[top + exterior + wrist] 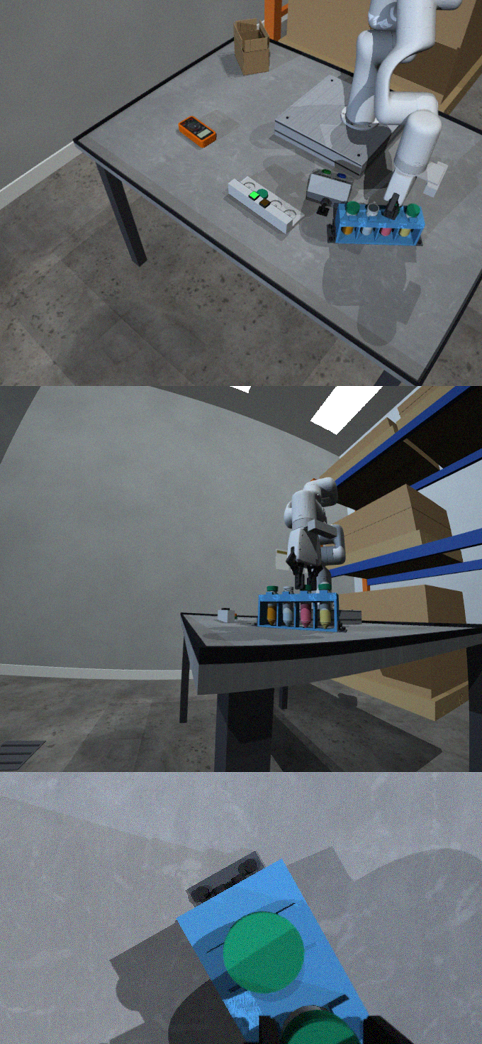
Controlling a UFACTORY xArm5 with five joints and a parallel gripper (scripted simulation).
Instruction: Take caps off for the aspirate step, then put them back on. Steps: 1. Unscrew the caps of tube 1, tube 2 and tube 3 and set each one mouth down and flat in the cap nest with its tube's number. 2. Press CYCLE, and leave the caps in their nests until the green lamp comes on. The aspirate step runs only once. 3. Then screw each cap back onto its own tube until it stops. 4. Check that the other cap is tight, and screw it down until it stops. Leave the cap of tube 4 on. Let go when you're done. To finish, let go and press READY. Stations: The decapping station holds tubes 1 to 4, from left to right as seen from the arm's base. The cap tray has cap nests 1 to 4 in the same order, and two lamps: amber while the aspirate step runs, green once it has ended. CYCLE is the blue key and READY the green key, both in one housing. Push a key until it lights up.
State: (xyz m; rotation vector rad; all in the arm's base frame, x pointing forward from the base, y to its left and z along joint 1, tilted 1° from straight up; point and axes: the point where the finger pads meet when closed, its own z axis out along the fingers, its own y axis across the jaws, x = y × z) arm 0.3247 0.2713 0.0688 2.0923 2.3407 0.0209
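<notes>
The threaded neck is 3 cm ahead of my hand, 4 cm to the right of it and 1 cm below it. Also, from my hand: green key (5 cm behind, 23 cm to the right, 6 cm below); then blue key (6 cm behind, 18 cm to the right, 6 cm below); then key housing (4 cm behind, 21 cm to the right, 8 cm below).
</notes>
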